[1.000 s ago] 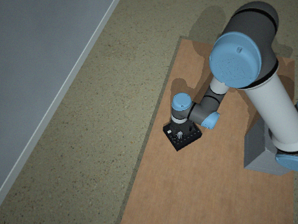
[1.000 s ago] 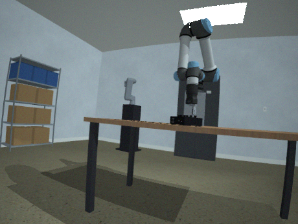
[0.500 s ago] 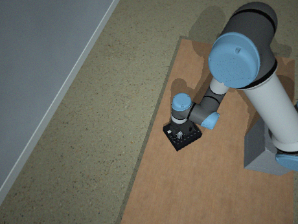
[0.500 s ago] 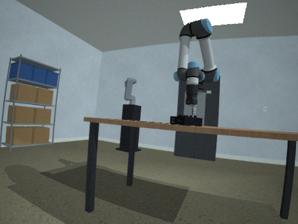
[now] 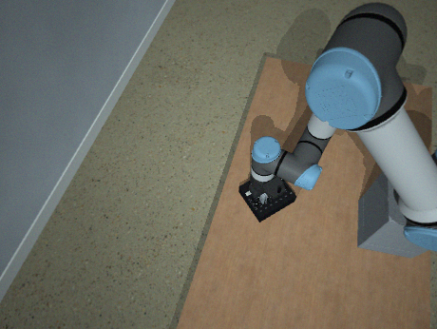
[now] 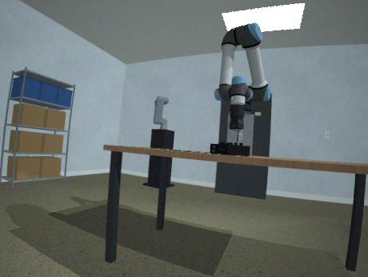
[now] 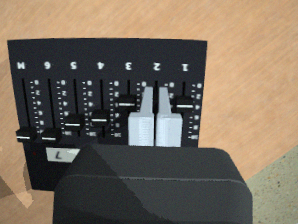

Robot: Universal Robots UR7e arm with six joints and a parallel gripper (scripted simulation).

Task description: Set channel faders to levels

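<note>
My hand is 20 mm short of the channel 1 cap, 20 mm to the right of it and 30 mm above it. From my hand the other things lie so: channel 5 cap (20 mm behind, 70 mm to the right, 30 mm below); channel 3 cap (10 mm behind, 20 mm to the right, 30 mm below); channel 4 cap (10 mm behind, 50 mm to the right, 30 mm below).
</note>
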